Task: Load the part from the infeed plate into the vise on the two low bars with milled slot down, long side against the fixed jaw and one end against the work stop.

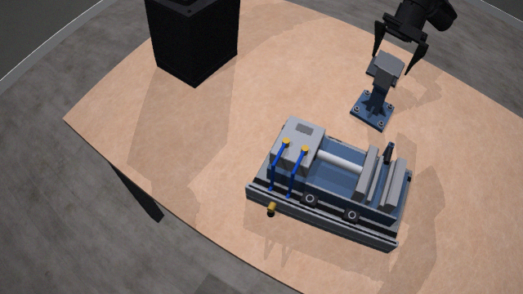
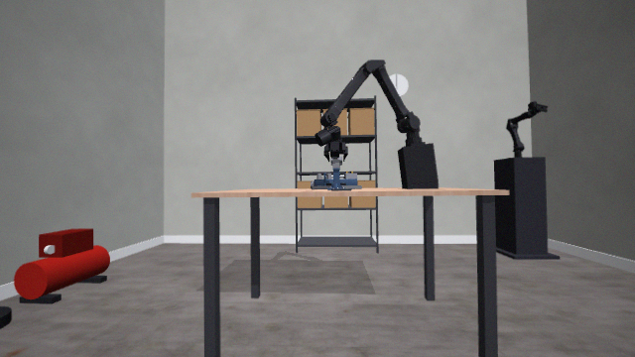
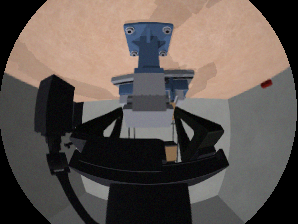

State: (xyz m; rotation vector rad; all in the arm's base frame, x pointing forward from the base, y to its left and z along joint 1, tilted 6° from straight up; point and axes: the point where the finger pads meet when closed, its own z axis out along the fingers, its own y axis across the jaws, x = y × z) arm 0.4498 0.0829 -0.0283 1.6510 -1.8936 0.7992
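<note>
My hand is 10 mm above the grey part. From my hand the other things lie so: grey plate: 160 mm to the left, 160 mm below, 10 mm behind; then moving jaw: 220 mm to the right, 80 mm below, 40 mm ahead; then work stop: 170 mm to the right, 70 mm below, 70 mm ahead.
</note>
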